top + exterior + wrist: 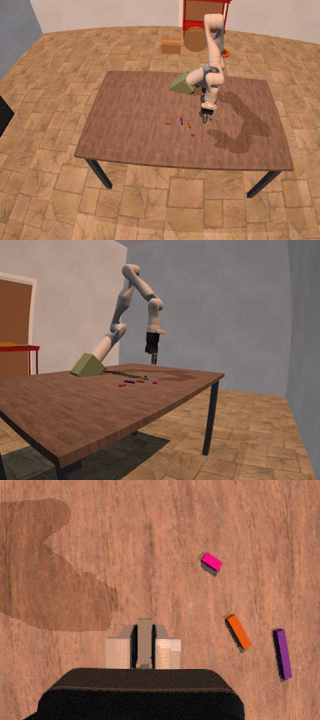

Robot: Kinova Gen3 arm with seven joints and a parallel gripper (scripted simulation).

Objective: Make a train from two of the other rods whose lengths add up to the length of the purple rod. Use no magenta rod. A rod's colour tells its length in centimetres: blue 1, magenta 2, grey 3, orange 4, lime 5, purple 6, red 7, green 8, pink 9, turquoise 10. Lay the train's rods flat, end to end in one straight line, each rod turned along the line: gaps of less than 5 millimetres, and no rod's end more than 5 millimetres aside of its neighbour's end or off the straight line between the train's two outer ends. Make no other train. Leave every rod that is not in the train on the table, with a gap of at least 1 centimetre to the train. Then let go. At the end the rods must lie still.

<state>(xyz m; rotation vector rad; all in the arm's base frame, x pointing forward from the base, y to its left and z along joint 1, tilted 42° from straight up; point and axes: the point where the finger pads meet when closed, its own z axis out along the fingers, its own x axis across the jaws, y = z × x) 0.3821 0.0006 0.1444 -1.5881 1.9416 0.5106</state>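
Right now my hand is 90 mm past the blue rod, 60 mm to the right of it and 110 mm above it. Also, from my hand: magenta rod 50 mm ahead, 80 mm to the right, 110 mm below; purple rod 60 mm behind, 150 mm to the right, 110 mm below; orange rod 30 mm behind, 250 mm to the right, 110 mm below.
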